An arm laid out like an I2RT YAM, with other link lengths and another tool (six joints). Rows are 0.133 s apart.
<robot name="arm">
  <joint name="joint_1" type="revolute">
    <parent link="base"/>
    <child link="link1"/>
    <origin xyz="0 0 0.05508" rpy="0 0 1.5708"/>
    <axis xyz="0 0 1"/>
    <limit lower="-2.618" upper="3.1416"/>
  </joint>
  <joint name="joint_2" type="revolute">
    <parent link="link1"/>
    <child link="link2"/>
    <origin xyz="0.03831 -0.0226 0.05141" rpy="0 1.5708 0"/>
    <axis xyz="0 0 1"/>
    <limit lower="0" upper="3.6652"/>
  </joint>
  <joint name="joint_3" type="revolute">
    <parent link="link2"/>
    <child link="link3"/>
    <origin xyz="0 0.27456 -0.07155" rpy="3.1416 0 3.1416"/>
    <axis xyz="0 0 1"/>
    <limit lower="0" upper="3.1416"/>
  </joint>
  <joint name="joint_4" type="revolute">
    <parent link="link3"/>
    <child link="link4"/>
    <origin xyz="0.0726 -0.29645 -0.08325" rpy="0 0 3.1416"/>
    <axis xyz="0 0 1"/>
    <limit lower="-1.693" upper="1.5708"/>
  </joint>
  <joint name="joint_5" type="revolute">
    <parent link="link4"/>
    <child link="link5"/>
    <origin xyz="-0.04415 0.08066 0.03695" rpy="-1.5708 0 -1.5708"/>
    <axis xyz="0 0 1"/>
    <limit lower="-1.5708" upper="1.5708"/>
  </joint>
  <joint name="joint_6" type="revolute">
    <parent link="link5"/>
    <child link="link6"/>
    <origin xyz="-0.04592 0 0.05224" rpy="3.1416 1.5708 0"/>
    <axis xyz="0 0 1"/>
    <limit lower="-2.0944" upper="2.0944"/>
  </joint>
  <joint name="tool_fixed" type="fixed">
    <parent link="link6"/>
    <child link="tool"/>
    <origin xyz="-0.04 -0.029 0.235" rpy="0 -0.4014 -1.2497"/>
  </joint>
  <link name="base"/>
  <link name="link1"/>
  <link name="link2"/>
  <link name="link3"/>
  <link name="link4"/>
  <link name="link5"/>
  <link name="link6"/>
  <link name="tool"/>
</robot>
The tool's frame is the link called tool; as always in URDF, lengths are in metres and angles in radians.
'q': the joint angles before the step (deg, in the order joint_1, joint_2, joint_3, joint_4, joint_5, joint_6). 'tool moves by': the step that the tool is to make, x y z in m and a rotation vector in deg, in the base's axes. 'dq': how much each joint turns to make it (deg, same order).
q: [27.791, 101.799, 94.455, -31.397, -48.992, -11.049]
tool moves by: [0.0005, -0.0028, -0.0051, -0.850, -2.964, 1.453]
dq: [-0.002, 0.000, -0.007, -0.716, 0.217, -3.914]
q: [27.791, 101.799, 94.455, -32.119, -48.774, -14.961]
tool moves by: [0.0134, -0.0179, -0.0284, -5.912, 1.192, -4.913]
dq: [-0.006, -0.002, -0.009, -4.062, 6.771, -0.355]
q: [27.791, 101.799, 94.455, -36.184, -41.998, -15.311]
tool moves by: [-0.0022, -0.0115, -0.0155, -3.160, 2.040, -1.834]
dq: [0.000, 0.011, 0.013, -3.280, 2.601, 0.001]
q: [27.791, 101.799, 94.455, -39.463, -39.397, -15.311]
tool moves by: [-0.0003, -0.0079, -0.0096, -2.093, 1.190, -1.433]
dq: [0.003, 0.013, 0.017, -1.882, 1.925, 0.243]
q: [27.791, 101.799, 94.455, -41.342, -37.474, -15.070]
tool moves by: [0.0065, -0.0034, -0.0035, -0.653, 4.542, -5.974]
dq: [0.007, -0.001, -0.003, -0.300, 2.780, 6.825]
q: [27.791, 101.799, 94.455, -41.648, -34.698, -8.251]
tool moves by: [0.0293, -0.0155, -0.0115, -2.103, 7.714, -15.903]
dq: [-0.005, -0.001, -0.002, -0.176, 9.155, 15.187]
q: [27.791, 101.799, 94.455, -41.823, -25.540, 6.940]
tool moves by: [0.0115, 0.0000, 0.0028, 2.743, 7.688, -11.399]
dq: [-0.001, 0.001, 0.003, 0.084, 2.928, 13.747]
